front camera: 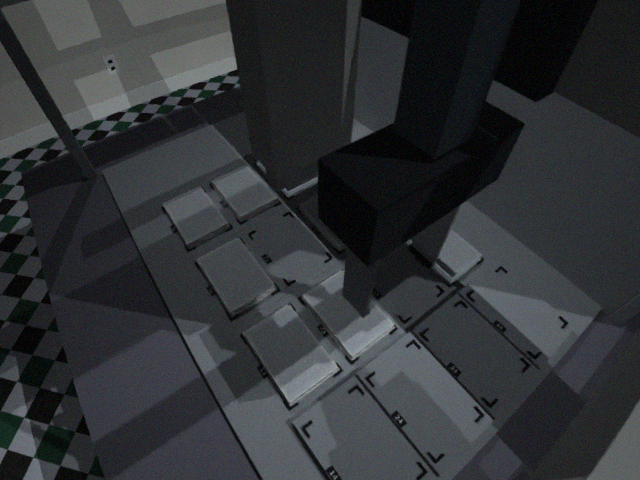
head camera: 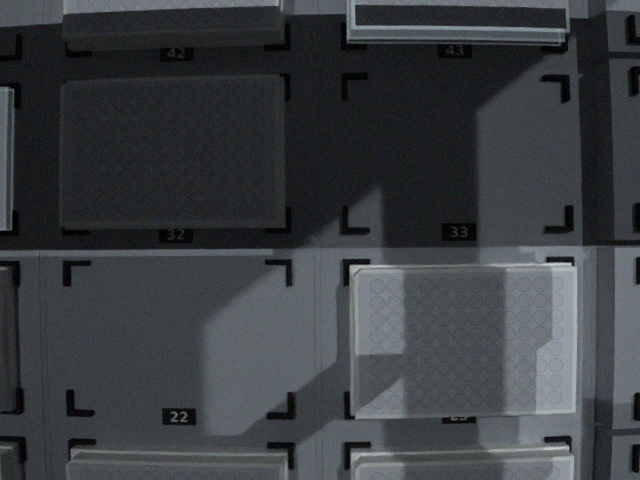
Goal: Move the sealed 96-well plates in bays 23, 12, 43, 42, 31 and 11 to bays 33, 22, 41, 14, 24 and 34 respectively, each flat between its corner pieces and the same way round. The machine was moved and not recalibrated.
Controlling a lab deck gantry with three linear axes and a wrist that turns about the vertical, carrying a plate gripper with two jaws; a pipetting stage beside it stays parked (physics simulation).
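Seen in the pictures: gripper, fingertip midpoint: (front camera: 390,279); robot's base, origin of the base link: (front camera: 165,208).
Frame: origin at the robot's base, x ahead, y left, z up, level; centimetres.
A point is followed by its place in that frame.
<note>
My gripper (front camera: 397,285) {z 15.9, x 44.0, y 15.8 cm} is open and empty, its two jaws wide apart above the deck around bay 33 in the front view; the jaws do not show in the head view. Sealed plates lie in bay 23 (front camera: 347,320) {z 1.4, x 40.3, y 13.7 cm} (head camera: 460,341) {z 1.4, x 38.5, y 14.9 cm}, bay 12 (front camera: 235,276) {z 1.4, x 23.4, y 3.8 cm} (head camera: 178,470) {z 1.4, x 22.9, y 7.7 cm}, bay 11 (front camera: 196,214) {z 1.4, x 6.8, y 4.3 cm} (head camera: 7,462) {z 0.9, x 12.3, y 7.5 cm}, bay 43 (front camera: 461,253) {z 1.4, x 42.6, y 37.4 cm} (head camera: 457,15) {z 1.4, x 38.6, y 32.9 cm}, bay 42 (head camera: 173,23) {z 1.4, x 22.8, y 32.6 cm} and bay 31 (head camera: 5,160) {z 0.6, x 12.4, y 25.3 cm}. Bay 33 (head camera: 429,155) {z 0.0, x 37.3, y 25.3 cm}, bay 22 (front camera: 297,250) {z 0.0, x 24.2, y 15.5 cm} (head camera: 155,335) {z 0.0, x 21.2, y 15.0 cm}, bay 14 (front camera: 356,444) {z 1.4, x 54.3, y 3.9 cm}, bay 24 (front camera: 423,395) {z 1.5, x 55.1, y 14.9 cm} and bay 34 (front camera: 470,346) {z 1.4, x 54.5, y 25.4 cm} hold no plate. Bay 41 is hidden.
Other plates lie in bay 32 (head camera: 173,152) {z 1.4, x 22.9, y 25.3 cm}, bay 13 (front camera: 289,351) {z 1.4, x 39.2, y 3.9 cm} (head camera: 460,470) {z 1.4, x 38.6, y 7.6 cm} and bay 21 (front camera: 245,191) {z 1.4, x 7.0, y 14.8 cm} (head camera: 7,335) {z 0.6, x 12.5, y 15.0 cm}. A broad grey column (front camera: 297,93) {z 35.8, x 33.7, y 11.1 cm} stands behind the plates and hides part of the deck. Hard shadows cross the plates.
</note>
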